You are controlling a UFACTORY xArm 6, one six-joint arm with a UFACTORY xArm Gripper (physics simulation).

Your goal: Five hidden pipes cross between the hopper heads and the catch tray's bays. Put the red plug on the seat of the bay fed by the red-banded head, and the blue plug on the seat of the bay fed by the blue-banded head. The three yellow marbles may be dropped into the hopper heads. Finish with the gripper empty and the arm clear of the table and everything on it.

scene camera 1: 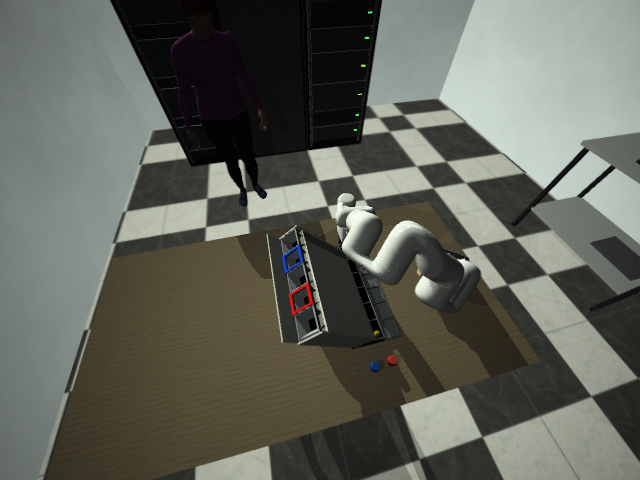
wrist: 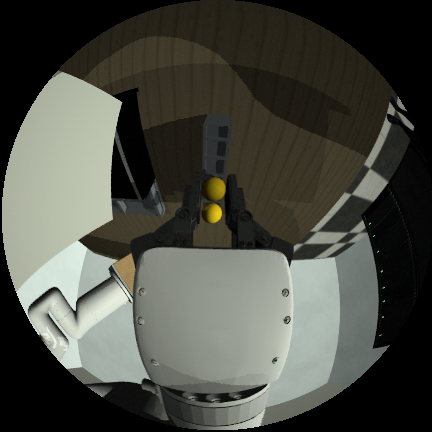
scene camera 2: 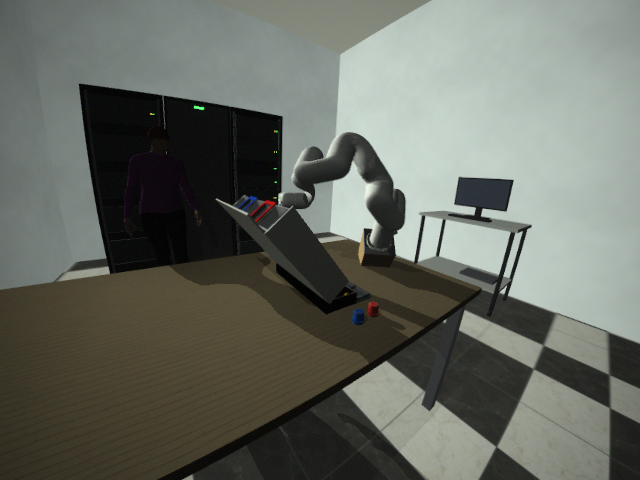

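Where they show: gripper, fingertip midpoint: [wrist: 213, 183]; arm's base, origin of the base link: [wrist: 121, 286] [scene camera 2: 379, 241].
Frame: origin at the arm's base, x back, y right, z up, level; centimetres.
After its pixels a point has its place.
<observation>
My gripper [wrist: 213, 183] {x -40.0, y 20.9, z -9.9 cm} is shut on a yellow marble [wrist: 214, 189] {x -40.1, y 21.1, z -8.9 cm}, which sits between the fingertips above the near end of a slotted grey holder [wrist: 206, 145] {x -43.4, y 19.5, z -11.1 cm}. A second yellow marble [wrist: 212, 213] {x -36.1, y 21.8, z -9.1 cm} shows just below it in the wrist view. The scene views hide the fingers. A third yellow marble [scene camera 1: 376, 333] {x -31.3, y -22.1, z -11.2 cm} [scene camera 2: 346, 293] {x -31.1, y -21.9, z -11.0 cm} lies in the nearest bay of the catch tray [scene camera 1: 383, 311] {x -25.8, y -12.5, z -13.5 cm}. The blue plug [scene camera 1: 374, 366] {x -34.6, y -34.0, z -10.2 cm} [scene camera 2: 358, 316] {x -35.0, y -35.1, z -11.1 cm} and red plug [scene camera 1: 391, 360] {x -27.8, y -32.5, z -10.2 cm} [scene camera 2: 373, 308] {x -28.2, y -33.5, z -10.9 cm} stand upright on the table beside the tray. The red band [scene camera 1: 303, 310] [scene camera 2: 269, 202] {x -57.1, y -17.5, z 20.6 cm} and blue band [scene camera 1: 294, 266] {x -61.7, y -6.6, z 18.2 cm} [scene camera 2: 251, 197] {x -59.9, y -1.3, z 20.6 cm} frame separate hopper heads.
The sloping grey housing [scene camera 1: 336, 294] {x -47.8, y -13.8, z 9.9 cm} [scene camera 2: 302, 253] {x -51.0, y -29.0, z 8.4 cm} [wrist: 60, 175] {x -46.3, y 11.9, z -2.5 cm} hides the pipes and rises beside the gripper. The arm [scene camera 1: 403, 253] {x -33.3, y -17.1, z 39.3 cm} [scene camera 2: 351, 149] {x -31.2, y -17.9, z 37.5 cm} reaches over the tray side. A person [scene camera 1: 214, 82] [scene camera 2: 160, 186] stands beyond the table, before black server cabinets [scene camera 1: 268, 77] [scene camera 2: 196, 155].
</observation>
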